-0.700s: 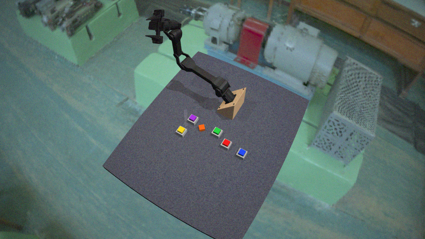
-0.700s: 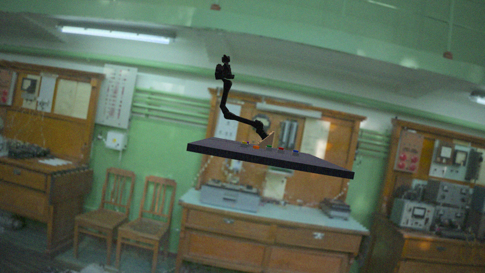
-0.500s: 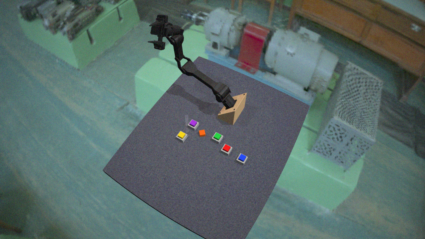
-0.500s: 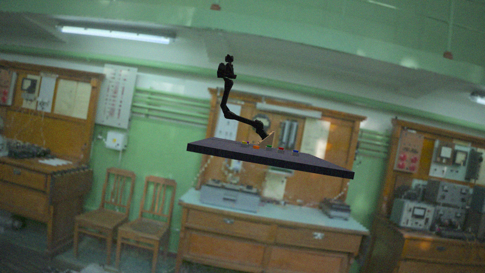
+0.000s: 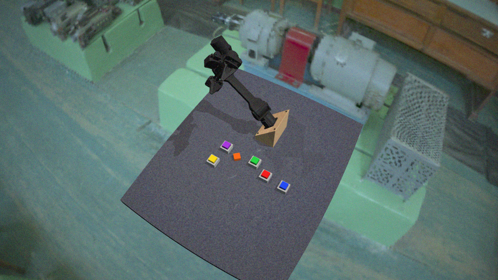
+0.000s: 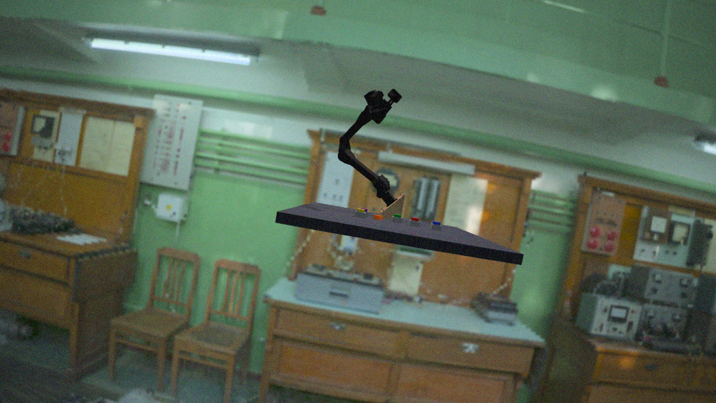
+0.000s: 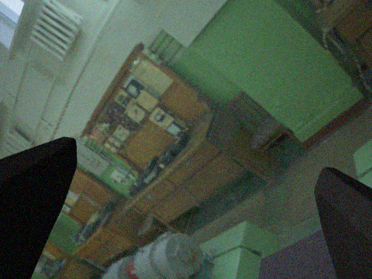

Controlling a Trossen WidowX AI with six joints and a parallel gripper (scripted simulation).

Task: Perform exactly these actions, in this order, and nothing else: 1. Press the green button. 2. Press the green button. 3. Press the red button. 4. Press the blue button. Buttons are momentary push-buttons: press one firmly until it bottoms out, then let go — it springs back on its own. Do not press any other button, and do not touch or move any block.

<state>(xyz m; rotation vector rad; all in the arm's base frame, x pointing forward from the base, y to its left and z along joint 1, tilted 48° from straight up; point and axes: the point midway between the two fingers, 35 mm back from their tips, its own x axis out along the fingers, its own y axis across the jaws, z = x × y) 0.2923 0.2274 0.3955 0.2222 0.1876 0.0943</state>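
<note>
Now: the green button 52 cm below my gripper tip, 13 cm to the left of it and 8 cm behind it. The rest, counted from my gripper tip: yellow button 52 cm below, 6 cm to the right; purple button 52 cm below, 10 cm behind, 3 cm to the right; orange block 54 cm below, 7 cm behind, 4 cm to the left.
</note>
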